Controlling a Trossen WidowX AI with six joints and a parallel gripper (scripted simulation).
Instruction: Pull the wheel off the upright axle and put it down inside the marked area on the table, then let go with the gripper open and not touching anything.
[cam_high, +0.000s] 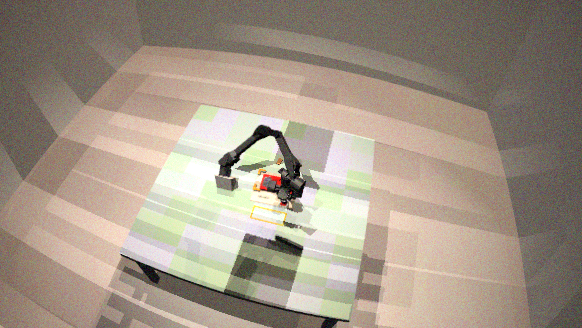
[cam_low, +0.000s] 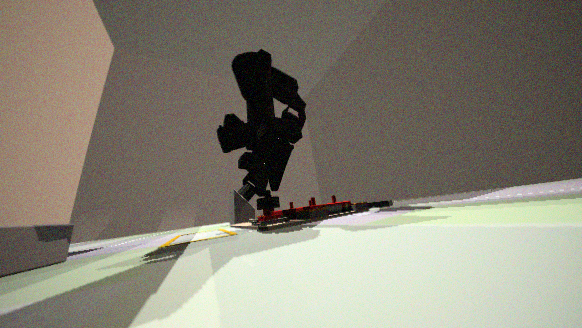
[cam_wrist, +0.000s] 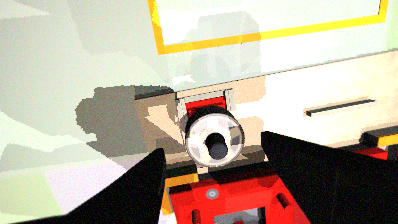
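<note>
The wheel lies 20 mm below my gripper tip. From my gripper tip the other things lie so: small grey piece (30 mm ahead, 300 mm to the left, 50 mm below).
</note>
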